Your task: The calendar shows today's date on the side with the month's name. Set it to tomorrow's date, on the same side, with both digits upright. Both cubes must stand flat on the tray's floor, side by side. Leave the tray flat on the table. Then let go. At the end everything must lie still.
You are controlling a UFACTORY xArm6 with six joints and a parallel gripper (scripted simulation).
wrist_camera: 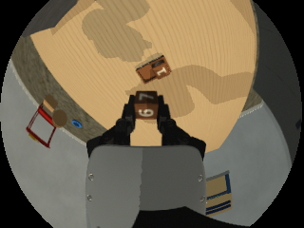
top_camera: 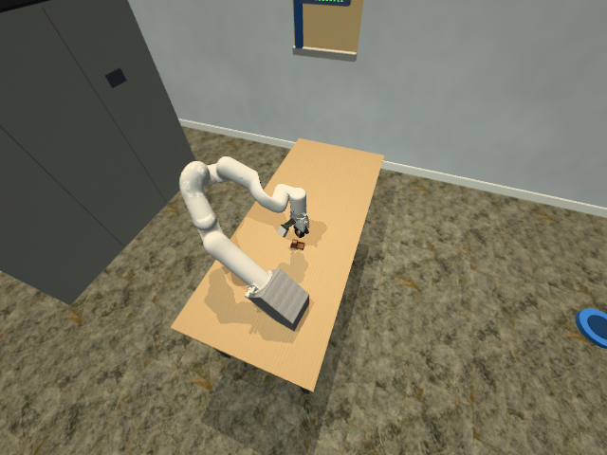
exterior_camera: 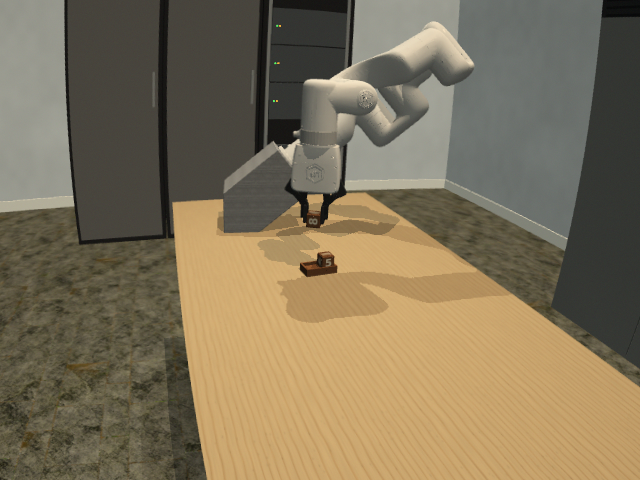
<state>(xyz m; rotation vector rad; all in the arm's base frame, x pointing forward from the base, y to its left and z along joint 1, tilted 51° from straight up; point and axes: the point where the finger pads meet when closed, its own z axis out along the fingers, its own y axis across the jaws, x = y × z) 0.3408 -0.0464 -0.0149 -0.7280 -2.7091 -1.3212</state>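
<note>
The brown calendar tray lies 13 cm below my hand and 2 cm to the left of it.
</note>
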